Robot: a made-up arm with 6 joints. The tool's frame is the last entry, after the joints. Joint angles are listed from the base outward. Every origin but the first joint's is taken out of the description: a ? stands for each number. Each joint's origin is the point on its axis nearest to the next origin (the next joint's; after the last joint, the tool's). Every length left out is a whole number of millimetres.
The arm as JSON. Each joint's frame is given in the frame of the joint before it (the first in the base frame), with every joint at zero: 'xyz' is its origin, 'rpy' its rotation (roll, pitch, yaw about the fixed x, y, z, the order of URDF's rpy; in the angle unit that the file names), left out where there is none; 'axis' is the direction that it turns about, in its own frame. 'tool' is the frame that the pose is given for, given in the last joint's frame.
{
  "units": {
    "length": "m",
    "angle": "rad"
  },
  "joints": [
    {
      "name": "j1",
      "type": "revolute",
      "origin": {
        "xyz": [
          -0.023,
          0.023,
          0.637
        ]
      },
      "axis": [
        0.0,
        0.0,
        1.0
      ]
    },
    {
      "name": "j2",
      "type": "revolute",
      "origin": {
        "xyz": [
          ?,
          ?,
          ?
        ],
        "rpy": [
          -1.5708,
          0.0,
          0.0
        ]
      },
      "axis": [
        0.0,
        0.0,
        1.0
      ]
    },
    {
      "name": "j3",
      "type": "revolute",
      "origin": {
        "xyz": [
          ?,
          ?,
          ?
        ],
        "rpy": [
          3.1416,
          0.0,
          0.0
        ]
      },
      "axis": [
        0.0,
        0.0,
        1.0
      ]
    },
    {
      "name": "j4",
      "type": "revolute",
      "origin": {
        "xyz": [
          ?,
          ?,
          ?
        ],
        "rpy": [
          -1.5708,
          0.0,
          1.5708
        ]
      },
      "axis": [
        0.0,
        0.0,
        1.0
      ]
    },
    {
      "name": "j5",
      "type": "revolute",
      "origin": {
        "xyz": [
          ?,
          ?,
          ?
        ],
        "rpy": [
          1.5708,
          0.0,
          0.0
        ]
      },
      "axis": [
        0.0,
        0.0,
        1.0
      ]
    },
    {
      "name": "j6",
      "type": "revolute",
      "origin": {
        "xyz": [
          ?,
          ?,
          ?
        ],
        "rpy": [
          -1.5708,
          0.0,
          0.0
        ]
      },
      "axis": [
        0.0,
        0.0,
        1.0
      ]
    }
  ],
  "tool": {
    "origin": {
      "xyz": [
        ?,
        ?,
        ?
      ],
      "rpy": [
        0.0,
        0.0,
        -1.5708
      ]
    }
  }
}
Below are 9 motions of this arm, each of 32 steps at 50 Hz.
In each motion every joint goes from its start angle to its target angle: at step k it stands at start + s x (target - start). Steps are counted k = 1, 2, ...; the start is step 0. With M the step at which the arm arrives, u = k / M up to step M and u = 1 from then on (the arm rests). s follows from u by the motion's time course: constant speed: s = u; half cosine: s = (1 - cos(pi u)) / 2; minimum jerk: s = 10 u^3 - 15 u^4 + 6 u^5.
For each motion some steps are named. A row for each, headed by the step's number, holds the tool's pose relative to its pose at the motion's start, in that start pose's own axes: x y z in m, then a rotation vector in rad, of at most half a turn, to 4 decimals.
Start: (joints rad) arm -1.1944 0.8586 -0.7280 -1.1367 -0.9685 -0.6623
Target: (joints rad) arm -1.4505 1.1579 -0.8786 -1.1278 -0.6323 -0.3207
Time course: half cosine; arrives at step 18
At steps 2, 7, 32:
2: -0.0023 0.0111 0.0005 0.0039 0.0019 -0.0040
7: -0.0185 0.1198 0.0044 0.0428 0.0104 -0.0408
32: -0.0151 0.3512 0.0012 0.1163 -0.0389 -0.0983

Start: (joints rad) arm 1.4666 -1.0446 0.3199 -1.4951 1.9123 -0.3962
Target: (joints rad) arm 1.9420 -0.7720 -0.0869 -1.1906 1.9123 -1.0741
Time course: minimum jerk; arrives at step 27
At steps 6, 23, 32:
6: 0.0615 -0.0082 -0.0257 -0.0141 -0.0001 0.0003
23: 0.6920 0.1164 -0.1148 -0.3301 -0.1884 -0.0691
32: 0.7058 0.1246 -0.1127 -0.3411 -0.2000 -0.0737

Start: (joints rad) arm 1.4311 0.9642 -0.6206 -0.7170 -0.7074 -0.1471
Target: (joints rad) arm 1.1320 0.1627 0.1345 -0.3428 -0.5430 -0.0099
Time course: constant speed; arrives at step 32
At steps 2, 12, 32:
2: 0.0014 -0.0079 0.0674 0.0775 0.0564 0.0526
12: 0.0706 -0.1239 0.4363 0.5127 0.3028 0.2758
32: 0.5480 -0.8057 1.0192 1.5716 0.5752 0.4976

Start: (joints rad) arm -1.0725 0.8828 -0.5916 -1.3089 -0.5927 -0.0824
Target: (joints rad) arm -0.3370 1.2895 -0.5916 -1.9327 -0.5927 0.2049
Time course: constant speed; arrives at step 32
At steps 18, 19, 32:
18: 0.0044 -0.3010 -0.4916 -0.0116 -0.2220 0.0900
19: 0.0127 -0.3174 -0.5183 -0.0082 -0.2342 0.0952
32: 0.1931 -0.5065 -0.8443 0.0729 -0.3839 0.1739

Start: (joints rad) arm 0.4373 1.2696 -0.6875 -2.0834 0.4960 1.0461
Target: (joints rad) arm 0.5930 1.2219 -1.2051 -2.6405 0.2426 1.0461
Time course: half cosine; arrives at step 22
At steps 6, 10, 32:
6: 0.0427 -0.0626 0.0210 -0.0722 -0.0520 -0.0351
10: 0.1091 -0.1487 0.0544 -0.1607 -0.1349 -0.1001
32: 0.2653 -0.3123 0.1353 -0.2675 -0.3308 -0.2925

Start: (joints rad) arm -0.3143 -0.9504 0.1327 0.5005 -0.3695 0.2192
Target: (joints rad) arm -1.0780 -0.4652 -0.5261 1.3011 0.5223 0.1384
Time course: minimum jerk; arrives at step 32
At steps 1, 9, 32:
1: -0.0003 0.0001 -0.0003 -0.0001 -0.0001 0.0004
9: -0.1441 0.0240 -0.1225 -0.0466 -0.0175 0.1907
32: -0.6315 -0.4767 -0.6852 -0.3963 0.5589 0.8902

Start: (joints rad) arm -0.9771 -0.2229 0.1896 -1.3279 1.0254 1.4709
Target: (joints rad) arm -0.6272 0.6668 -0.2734 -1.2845 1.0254 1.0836
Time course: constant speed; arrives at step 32
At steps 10, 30, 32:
10: -0.2870 -0.4206 0.0191 -0.2359 0.1729 0.2024
30: -0.4929 -1.1951 0.4349 -0.6341 0.4835 0.6762
32: -0.4846 -1.2583 0.4895 -0.6666 0.5103 0.7296

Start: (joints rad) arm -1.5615 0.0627 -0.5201 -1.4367 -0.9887 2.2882
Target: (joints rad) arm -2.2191 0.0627 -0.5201 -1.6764 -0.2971 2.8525
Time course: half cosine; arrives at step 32
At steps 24, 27, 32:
24: -0.0138 -0.1149 0.2996 -0.6647 -0.8629 0.0156
27: -0.0219 -0.1239 0.3282 -0.7561 -0.9232 -0.0043
32: -0.0278 -0.1297 0.3473 -0.8194 -0.9603 -0.0208

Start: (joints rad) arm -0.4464 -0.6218 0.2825 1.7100 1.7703 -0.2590
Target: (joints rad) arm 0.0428 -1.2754 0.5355 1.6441 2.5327 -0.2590
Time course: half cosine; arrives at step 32
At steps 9, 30, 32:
9: 0.0864 0.2687 0.0537 0.1701 0.0055 0.1878
30: -0.1728 1.4724 0.6299 0.6681 0.2024 1.0692
32: -0.1826 1.4848 0.6384 0.6707 0.2065 1.0797

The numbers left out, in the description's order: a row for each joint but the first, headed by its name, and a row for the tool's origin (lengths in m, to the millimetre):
j2: 0.022 0.024 0.0
j3: -0.028 -1.534 0.0
j4: 0.795 0.028 0.0
j5: -0.001 -0.183 0.0
j6: 0.007 0.042 0.0
tool: 0.001 -0.023 0.0

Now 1 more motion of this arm.
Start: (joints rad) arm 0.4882 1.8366 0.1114 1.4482 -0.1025 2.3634
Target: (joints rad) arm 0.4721 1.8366 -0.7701 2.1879 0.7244 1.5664
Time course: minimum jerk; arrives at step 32
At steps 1, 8, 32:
1: 0.0001 0.0001 0.0000 0.0000 -0.0003 0.0000
8: 0.0502 0.0482 -0.0126 0.0098 -0.1160 -0.0022
32: 0.4577 0.4731 0.1429 0.6235 -1.3020 -0.2596

